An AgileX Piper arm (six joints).
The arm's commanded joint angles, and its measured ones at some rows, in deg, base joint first. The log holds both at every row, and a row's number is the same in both.
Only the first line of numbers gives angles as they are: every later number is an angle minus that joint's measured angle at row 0.
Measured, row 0:
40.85, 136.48, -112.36, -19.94, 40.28, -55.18
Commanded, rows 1 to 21:
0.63, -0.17, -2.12, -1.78, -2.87, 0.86
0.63, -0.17, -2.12, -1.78, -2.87, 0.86
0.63, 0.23, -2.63, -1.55, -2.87, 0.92
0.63, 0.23, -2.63, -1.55, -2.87, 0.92
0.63, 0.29, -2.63, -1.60, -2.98, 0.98
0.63, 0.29, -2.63, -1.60, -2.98, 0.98
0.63, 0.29, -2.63, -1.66, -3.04, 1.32
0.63, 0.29, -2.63, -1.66, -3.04, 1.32
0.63, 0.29, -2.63, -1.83, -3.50, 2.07
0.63, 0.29, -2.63, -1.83, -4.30, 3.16
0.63, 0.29, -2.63, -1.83, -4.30, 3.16
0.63, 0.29, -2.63, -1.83, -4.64, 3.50
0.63, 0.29, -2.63, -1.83, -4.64, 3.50
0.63, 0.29, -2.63, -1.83, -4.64, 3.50
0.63, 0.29, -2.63, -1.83, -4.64, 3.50
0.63, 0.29, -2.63, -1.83, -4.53, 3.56
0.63, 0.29, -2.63, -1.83, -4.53, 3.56
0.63, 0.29, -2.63, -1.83, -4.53, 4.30
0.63, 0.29, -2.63, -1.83, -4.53, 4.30
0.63, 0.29, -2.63, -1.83, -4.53, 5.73
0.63, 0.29, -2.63, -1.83, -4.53, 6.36
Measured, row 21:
0.52, 1.03, -1.72, -0.74, -2.35, 4.65
